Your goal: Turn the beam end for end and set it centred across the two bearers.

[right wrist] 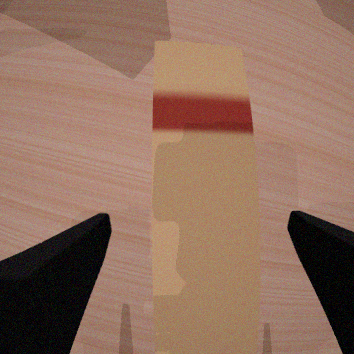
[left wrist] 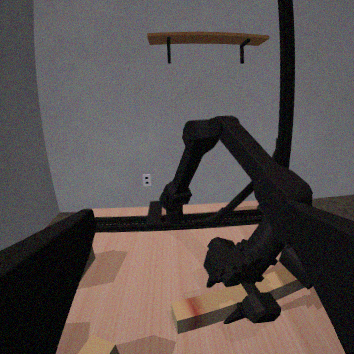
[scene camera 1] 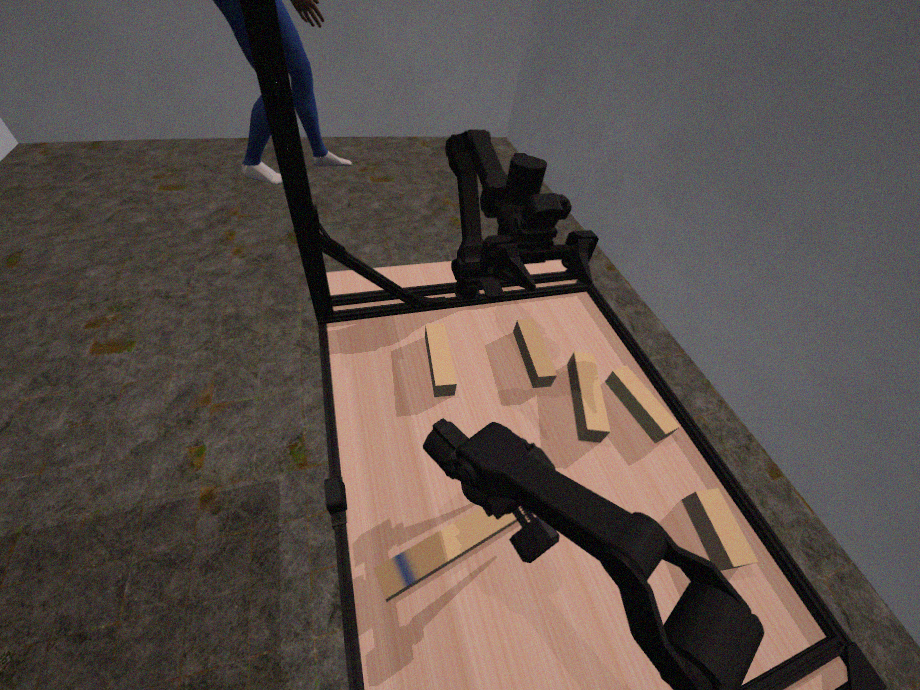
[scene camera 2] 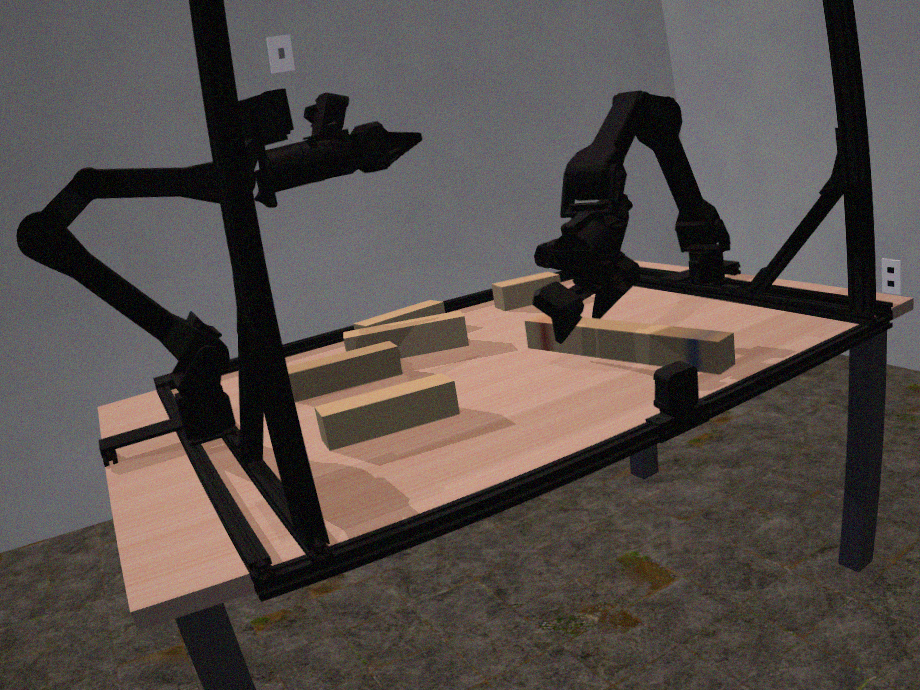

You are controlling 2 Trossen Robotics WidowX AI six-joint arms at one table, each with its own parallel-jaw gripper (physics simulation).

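Where they show: left gripper, fingertip midpoint: [left wrist: 188, 214] [scene camera 1: 562, 286] [scene camera 2: 407, 139]; right gripper, fingertip midpoint: [right wrist: 201, 222] [left wrist: 215, 303] [scene camera 2: 577, 330]; left arm's base at its link origin: [scene camera 1: 466, 291] [scene camera 2: 209, 433]; right arm's base at its link origin: [left wrist: 174, 219] [scene camera 2: 708, 281].
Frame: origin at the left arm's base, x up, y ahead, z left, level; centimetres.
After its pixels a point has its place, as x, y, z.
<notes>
The beam [scene camera 1: 444, 544] {2.5, 57.8, -21.6} [scene camera 2: 635, 342] {1.1, 55.1, -19.5} [left wrist: 211, 305] {2.5, 53.1, -6.0} [right wrist: 205, 211] {2.5, 54.2, -6.7} is a long pale wooden bar. It lies flat on the table [scene camera 1: 499, 630] {-1.9, 70.5, -16.1} near its front edge. It has a red band [left wrist: 194, 307] {2.5, 52.9, -2.8} [right wrist: 201, 112] {2.5, 53.3, -2.7} near one end and a blue band [scene camera 1: 404, 568] {2.5, 59.4, -28.1} [scene camera 2: 696, 351] {0.9, 57.4, -29.1} near the other. My right gripper [scene camera 1: 519, 523] [scene camera 2: 583, 311] {1.1, 54.5, -7.2} [right wrist: 201, 222] {1.1, 54.5, -7.2} is open and hangs just above the beam near the red end, its fingers clear of both sides. My left gripper [scene camera 1: 546, 253] [scene camera 2: 403, 140] {32.5, 35.1, -0.5} is open and empty, held high at the far end. Several short wooden blocks [scene camera 1: 440, 359] {2.5, 22.7, -13.1} [scene camera 1: 534, 352] {2.5, 24.9, 8.4} [scene camera 1: 588, 397] {3.1, 38.9, 14.7} lie farther back. I cannot tell which are the bearers.
More blocks lie at the table's right side [scene camera 1: 642, 404] {2.5, 42.8, 26.2} [scene camera 1: 718, 527] {2.8, 68.1, 25.1}. A black rail [scene camera 1: 334, 438] {-2.4, 33.6, -36.8} [scene camera 2: 526, 493] {-3.3, 24.2, -37.6} frames the table, and a tall black post [scene camera 1: 286, 171] {34.7, 3.1, -37.1} [scene camera 2: 245, 274] {23.7, 2.0, -38.0} stands at one corner. A person's legs [scene camera 1: 296, 82] show beyond the table. A wall shelf [left wrist: 207, 38] hangs behind the right arm.
</notes>
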